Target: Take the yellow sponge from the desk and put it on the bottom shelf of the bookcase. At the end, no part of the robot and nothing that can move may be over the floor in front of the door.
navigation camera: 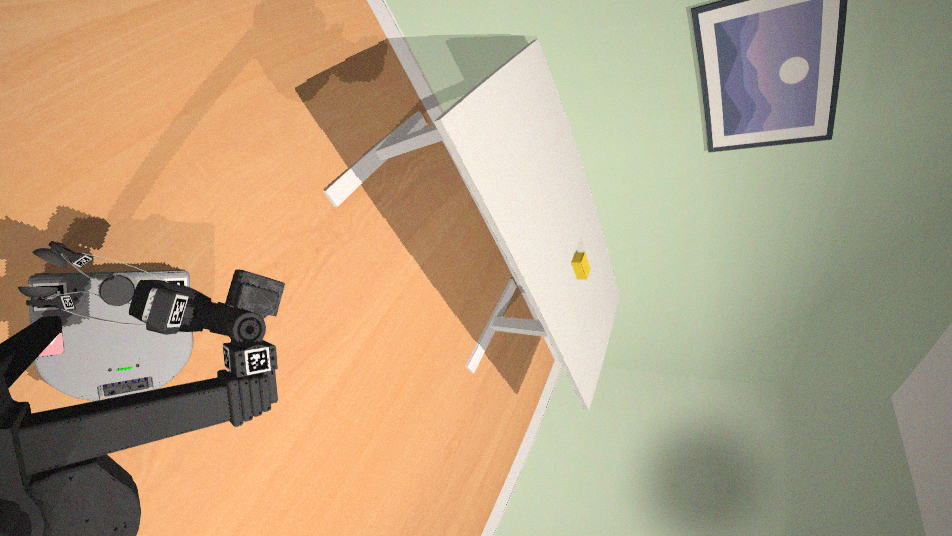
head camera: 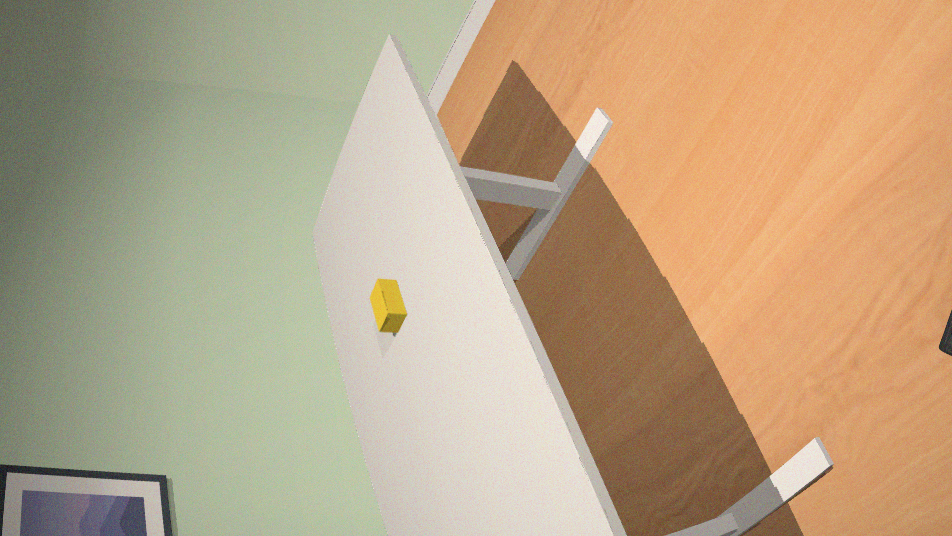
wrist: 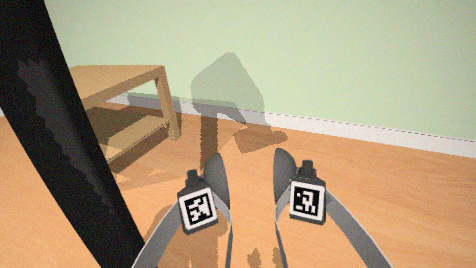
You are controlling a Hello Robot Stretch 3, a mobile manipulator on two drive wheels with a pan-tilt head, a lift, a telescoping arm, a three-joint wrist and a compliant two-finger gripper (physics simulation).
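Seen in the pictures: gripper, fingertip midpoint: [navigation camera: 27, 269] [wrist: 249, 170]; robot's base, link origin: [navigation camera: 118, 288].
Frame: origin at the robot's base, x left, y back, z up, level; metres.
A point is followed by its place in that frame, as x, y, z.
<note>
The yellow sponge [head camera: 388, 304] @(-1.364, -0.029, 0.758) [navigation camera: 580, 266] @(-1.362, -0.031, 0.756) stands on the white desk [head camera: 433, 412] @(-1.200, -0.234, 0.720) [navigation camera: 506, 133] @(-0.864, -0.440, 0.720). In the head camera view it is nearer the desk's wall side than its front edge. My gripper [wrist: 249, 170] @(0.095, -0.060, 0.603) [navigation camera: 41, 272] @(0.095, -0.060, 0.603) is open, with floor showing between its fingers in the wrist view. In the navigation camera view the gripper is over my base, well away from the desk and the sponge. The bookcase and the door do not show in these views.
A low wooden table [wrist: 115, 77] @(1.257, 0.210, 0.450) with a lower shelf stands by the wall, left in the wrist view. The desk's feet [head camera: 802, 469] [navigation camera: 343, 188] reach out over the floor. A framed picture [head camera: 83, 512] @(-1.490, -0.574, 1.487) [navigation camera: 766, 73] @(-1.375, -0.698, 1.483) hangs on the wall. My arm [navigation camera: 133, 412] @(-0.009, 0.089, 0.802) shows at lower left.
</note>
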